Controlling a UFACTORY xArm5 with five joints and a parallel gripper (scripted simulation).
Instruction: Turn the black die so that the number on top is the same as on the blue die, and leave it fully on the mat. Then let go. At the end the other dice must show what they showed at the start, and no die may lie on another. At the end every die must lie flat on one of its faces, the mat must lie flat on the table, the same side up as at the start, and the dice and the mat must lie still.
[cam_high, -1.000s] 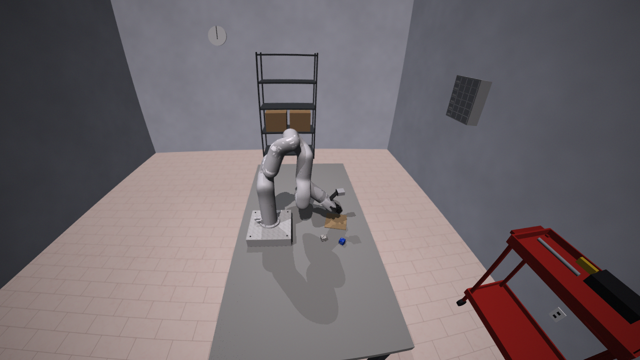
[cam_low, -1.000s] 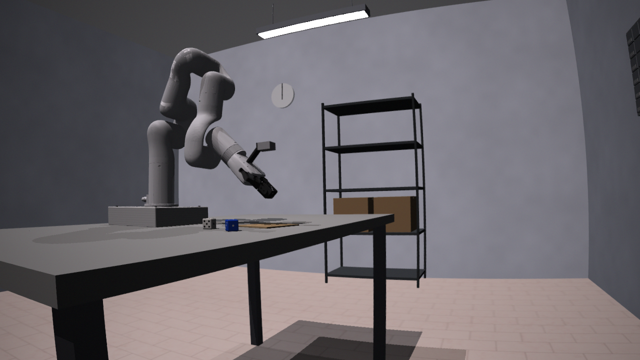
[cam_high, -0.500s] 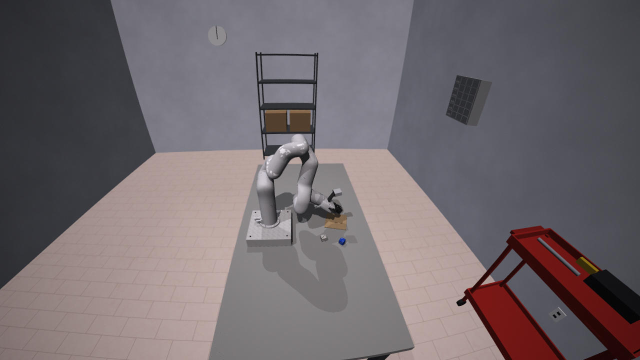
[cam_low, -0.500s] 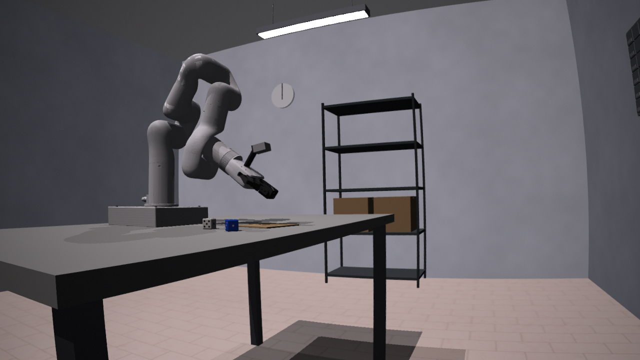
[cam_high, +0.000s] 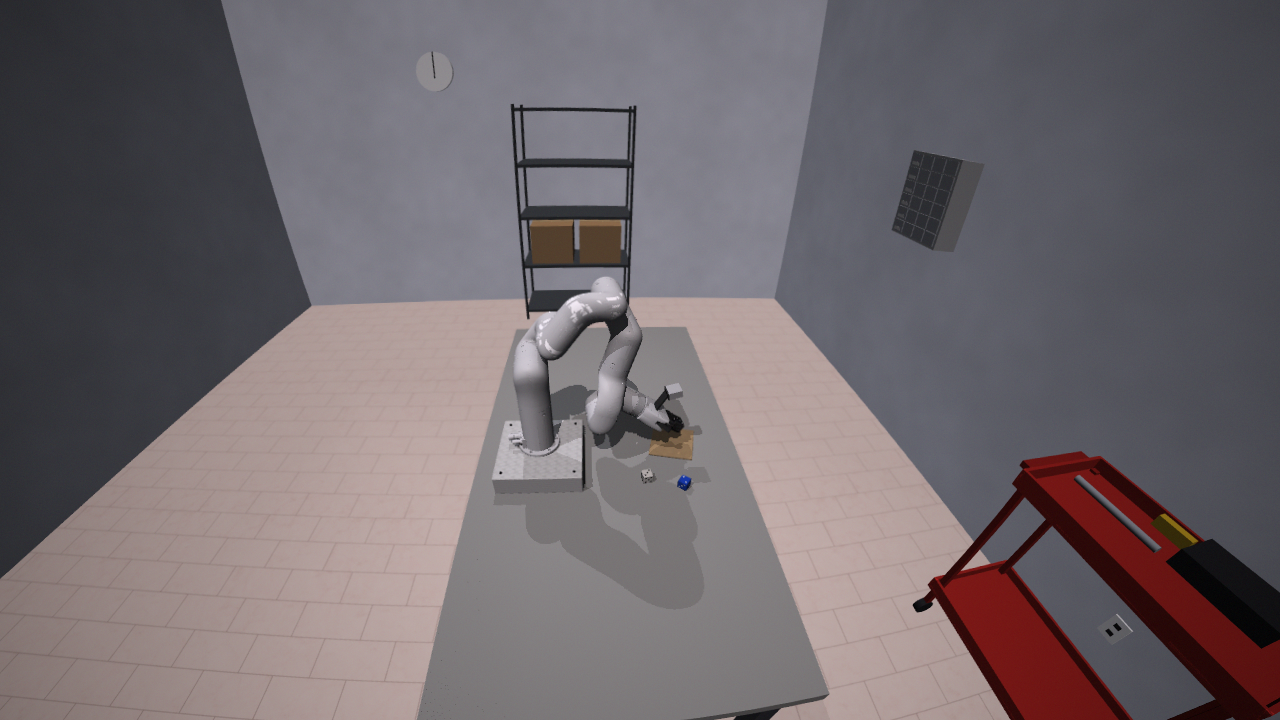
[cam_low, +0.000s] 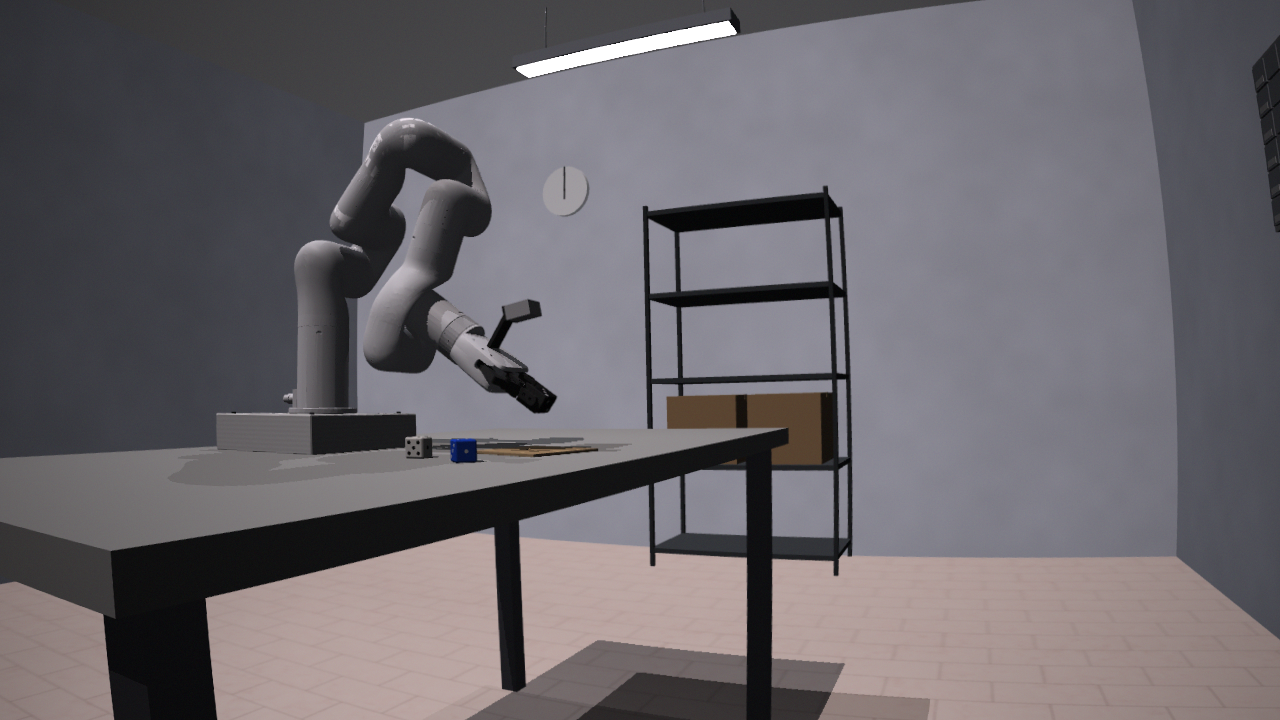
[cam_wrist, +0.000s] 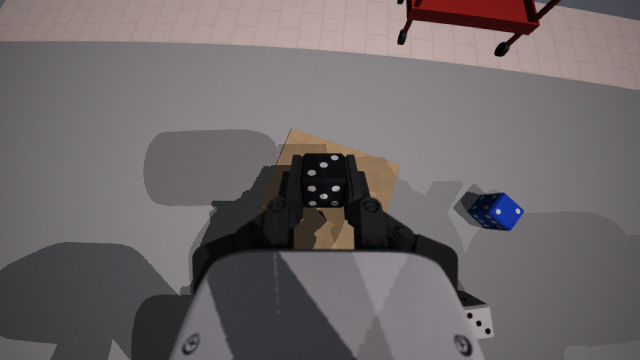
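My gripper is now 80 mm above the tan mat. The rest, counted from my hand: blue die 190 mm to the right, 70 mm below, 30 mm behind; white die 140 mm to the right, 130 mm behind, 70 mm below; black die 10 mm ahead.
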